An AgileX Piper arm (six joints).
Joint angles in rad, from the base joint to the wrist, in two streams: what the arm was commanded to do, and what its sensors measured. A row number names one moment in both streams.
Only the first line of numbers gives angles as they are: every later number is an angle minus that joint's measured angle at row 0.
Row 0, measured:
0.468 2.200 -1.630 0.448 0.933 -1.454
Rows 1 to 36, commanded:
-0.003 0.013 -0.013 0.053 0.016 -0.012
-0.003 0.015 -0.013 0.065 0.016 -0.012
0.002 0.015 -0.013 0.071 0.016 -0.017
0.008 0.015 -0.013 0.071 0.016 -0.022
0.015 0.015 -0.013 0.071 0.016 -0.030
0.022 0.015 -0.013 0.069 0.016 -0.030
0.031 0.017 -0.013 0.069 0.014 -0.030
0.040 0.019 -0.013 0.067 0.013 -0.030
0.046 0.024 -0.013 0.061 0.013 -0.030
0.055 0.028 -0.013 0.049 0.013 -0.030
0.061 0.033 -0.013 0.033 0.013 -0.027
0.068 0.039 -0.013 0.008 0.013 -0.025
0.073 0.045 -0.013 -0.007 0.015 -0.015
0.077 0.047 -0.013 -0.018 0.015 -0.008
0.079 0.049 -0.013 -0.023 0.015 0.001
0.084 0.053 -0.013 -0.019 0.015 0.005
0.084 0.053 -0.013 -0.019 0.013 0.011
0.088 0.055 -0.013 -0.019 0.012 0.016
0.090 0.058 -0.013 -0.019 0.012 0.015
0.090 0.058 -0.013 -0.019 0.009 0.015
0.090 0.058 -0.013 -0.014 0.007 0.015
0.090 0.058 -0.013 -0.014 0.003 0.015
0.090 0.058 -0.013 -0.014 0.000 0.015
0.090 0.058 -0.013 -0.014 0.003 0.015
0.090 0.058 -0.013 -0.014 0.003 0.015
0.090 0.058 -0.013 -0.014 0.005 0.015
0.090 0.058 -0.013 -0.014 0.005 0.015
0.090 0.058 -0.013 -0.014 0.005 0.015
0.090 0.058 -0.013 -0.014 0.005 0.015
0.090 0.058 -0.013 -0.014 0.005 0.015
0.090 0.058 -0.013 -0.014 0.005 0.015
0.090 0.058 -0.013 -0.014 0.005 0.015
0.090 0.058 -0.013 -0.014 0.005 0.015
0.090 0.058 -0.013 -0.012 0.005 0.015
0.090 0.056 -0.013 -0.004 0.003 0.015
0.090 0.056 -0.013 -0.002 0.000 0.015
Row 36, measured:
0.090 0.041 -0.012 0.006 -0.003 0.015
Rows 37 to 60, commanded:
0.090 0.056 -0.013 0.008 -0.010 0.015
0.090 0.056 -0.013 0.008 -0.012 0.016
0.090 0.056 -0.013 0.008 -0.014 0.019
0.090 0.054 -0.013 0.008 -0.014 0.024
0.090 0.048 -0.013 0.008 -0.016 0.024
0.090 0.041 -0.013 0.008 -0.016 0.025
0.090 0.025 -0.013 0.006 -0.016 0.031
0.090 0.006 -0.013 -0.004 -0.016 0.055
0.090 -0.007 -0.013 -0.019 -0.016 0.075
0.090 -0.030 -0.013 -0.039 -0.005 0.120
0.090 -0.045 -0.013 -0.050 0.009 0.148
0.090 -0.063 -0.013 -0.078 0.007 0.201
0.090 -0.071 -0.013 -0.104 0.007 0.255
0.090 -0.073 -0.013 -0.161 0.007 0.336
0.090 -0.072 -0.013 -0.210 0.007 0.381
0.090 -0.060 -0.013 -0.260 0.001 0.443
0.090 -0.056 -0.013 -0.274 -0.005 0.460
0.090 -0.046 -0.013 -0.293 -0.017 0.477
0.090 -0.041 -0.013 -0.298 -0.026 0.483
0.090 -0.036 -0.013 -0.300 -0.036 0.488
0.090 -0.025 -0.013 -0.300 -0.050 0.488
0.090 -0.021 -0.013 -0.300 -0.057 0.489
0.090 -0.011 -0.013 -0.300 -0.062 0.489
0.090 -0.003 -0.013 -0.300 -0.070 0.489
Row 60, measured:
0.090 -0.030 -0.012 -0.288 -0.030 0.472
